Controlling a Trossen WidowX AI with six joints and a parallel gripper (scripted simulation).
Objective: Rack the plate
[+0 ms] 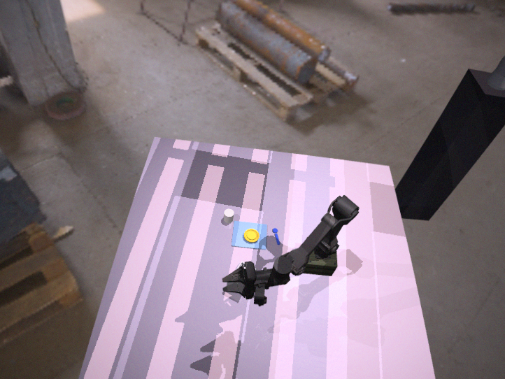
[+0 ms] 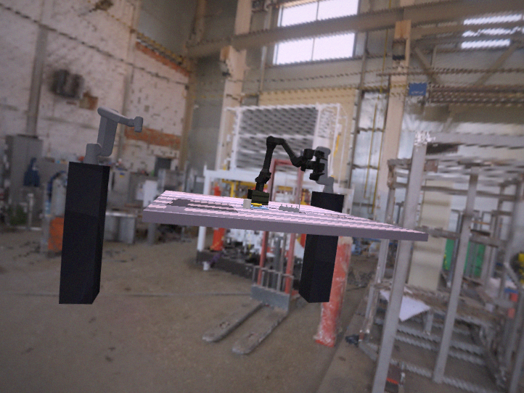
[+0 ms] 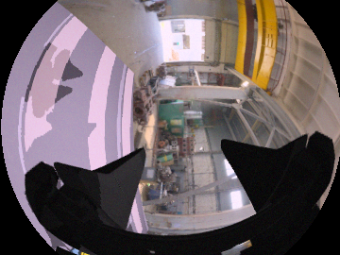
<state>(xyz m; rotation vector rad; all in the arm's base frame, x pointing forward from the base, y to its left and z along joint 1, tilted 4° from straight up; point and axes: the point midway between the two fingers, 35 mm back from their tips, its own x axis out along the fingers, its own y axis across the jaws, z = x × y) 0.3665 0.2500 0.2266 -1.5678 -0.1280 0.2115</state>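
Now: the yellow plate 370 mm to the right of my gripper tip, 280 mm below it and 110 mm behind it. From my gripper tip the other things lie so: white cup 460 mm to the right, 270 mm below, 10 mm behind; then grey dish rack 270 mm below, 170 mm to the right, 80 mm behind; then blue spoon 390 mm to the right, 290 mm below, 220 mm behind.
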